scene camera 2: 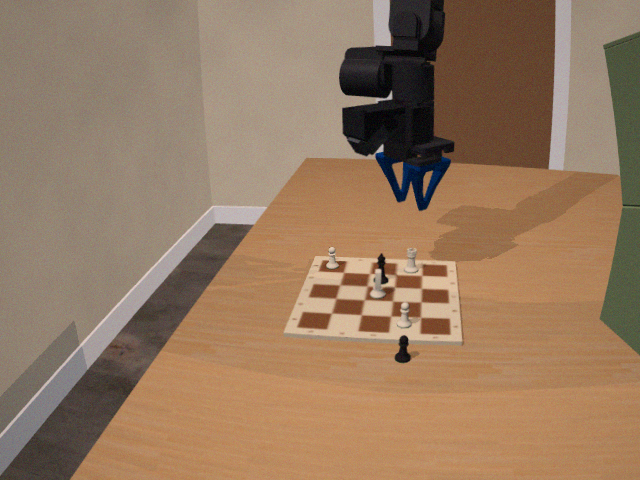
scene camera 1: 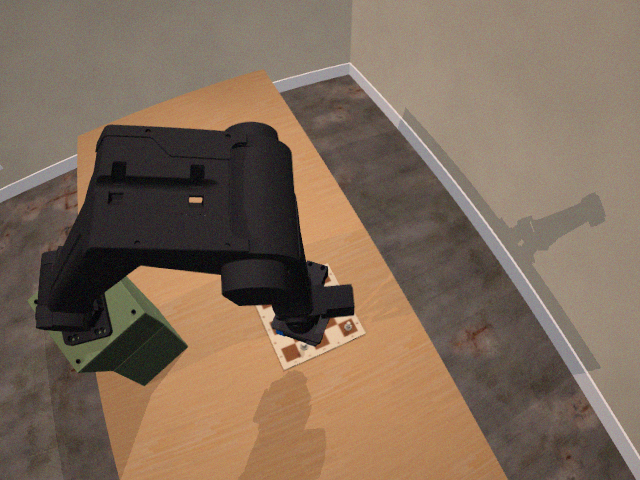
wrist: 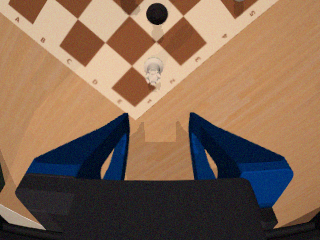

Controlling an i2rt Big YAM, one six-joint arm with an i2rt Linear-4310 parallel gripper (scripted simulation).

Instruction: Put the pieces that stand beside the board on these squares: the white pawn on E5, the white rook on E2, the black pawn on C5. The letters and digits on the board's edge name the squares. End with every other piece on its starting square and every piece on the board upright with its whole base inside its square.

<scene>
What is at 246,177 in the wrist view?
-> My gripper.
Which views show the chessboard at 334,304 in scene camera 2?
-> Scene camera 2, scene camera 1 and the wrist view: all of them.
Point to a chessboard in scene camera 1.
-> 288,350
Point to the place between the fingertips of my gripper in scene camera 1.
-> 303,335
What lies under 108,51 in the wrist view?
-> A chessboard.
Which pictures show my gripper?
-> Scene camera 2, scene camera 1 and the wrist view: all of them.
</scene>
